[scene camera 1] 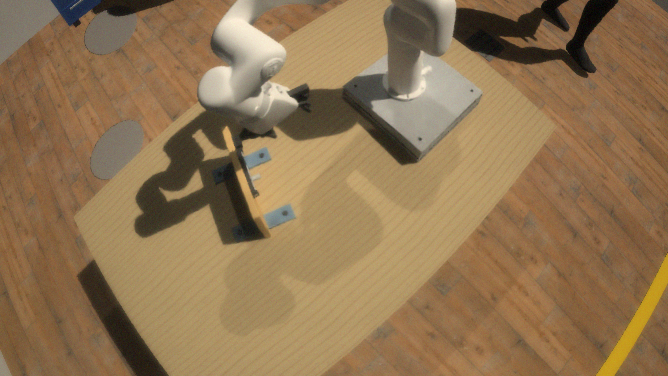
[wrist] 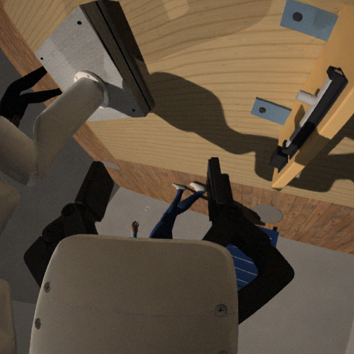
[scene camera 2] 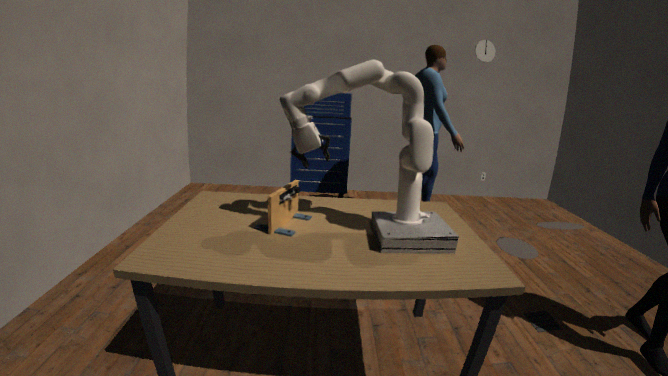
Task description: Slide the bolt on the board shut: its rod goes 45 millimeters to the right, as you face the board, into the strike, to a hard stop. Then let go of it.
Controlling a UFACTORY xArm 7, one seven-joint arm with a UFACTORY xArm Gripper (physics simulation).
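Frame: origin at the arm's base, x down, y back, z left, level; millimetres.
Seen in the pictures: gripper, fingertip midpoint: (scene camera 1: 290, 119) (scene camera 2: 318, 163); arm's base at its link origin: (scene camera 1: 404, 83) (scene camera 2: 407, 220).
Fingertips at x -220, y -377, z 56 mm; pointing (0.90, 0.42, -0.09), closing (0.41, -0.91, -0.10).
Observation:
Offsets run from my fingertips to a thing's middle. "pt": to the spot under its first point. Level surfaces: height alone.
The board {dx +199, dy -144, dz -28 mm} (scene camera 1: 257, 218) (scene camera 2: 283, 214) (wrist: 290, 169) stands upright on the table. The bolt {dx +152, dy -115, dz -42 mm} (scene camera 1: 246, 170) (scene camera 2: 288, 194) (wrist: 312, 120) is on its face towards the robot base, with a black housing and a pale rod. Its pale knob {dx +152, dy -116, dz +0 mm} (scene camera 1: 256, 177) (wrist: 306, 96) sticks out nearer the left end than the black strike (wrist: 279, 157) at the right end. Whether the rod tip is in the strike cannot be told. My gripper (scene camera 1: 290, 120) (scene camera 2: 317, 162) (wrist: 155, 170) is open and empty, above and beyond the board's right end, clear of board and knob.
Blue brackets {pt dx +272, dy -105, dz +73 mm} (scene camera 1: 282, 215) (scene camera 2: 285, 232) (wrist: 271, 110) hold the board's foot on the table {dx +280 mm} (scene camera 1: 350, 300) (scene camera 2: 325, 272). The grey base plate (scene camera 1: 430, 112) (scene camera 2: 415, 230) (wrist: 70, 55) carries the arm. A person (scene camera 2: 431, 95) stands behind the table, near a blue cabinet (scene camera 2: 340, 135).

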